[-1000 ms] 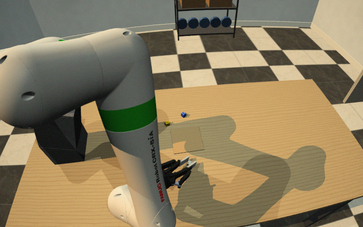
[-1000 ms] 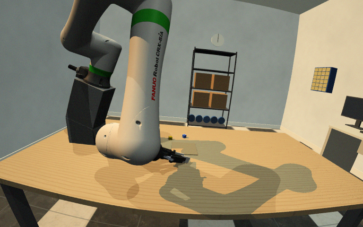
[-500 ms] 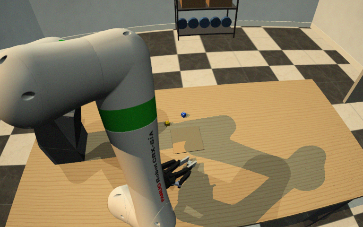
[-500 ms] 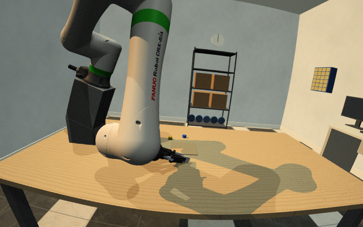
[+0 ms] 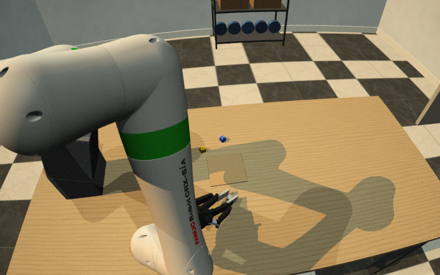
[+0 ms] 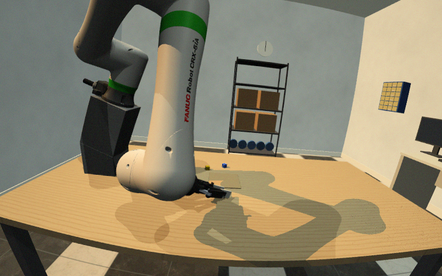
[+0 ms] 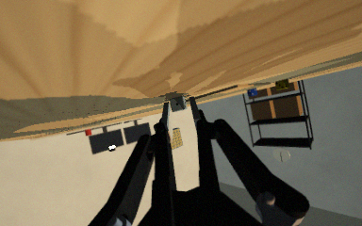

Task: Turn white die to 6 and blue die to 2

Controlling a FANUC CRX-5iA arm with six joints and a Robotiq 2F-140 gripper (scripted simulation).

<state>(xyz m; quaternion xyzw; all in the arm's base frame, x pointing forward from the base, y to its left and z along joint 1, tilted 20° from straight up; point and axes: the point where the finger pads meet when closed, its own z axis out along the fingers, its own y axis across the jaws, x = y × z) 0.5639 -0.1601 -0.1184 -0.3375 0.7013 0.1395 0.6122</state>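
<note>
My gripper is now 2 cm above the white die, 1 cm to the right of it and 1 cm short of it. From my hand the other things lie so: blue die (30 cm to the left, 2 cm below, 2 cm ahead); tan mat (15 cm to the left, 3 cm below, 2 cm ahead); yellow die (25 cm to the left, 7 cm behind, 2 cm below).
</note>
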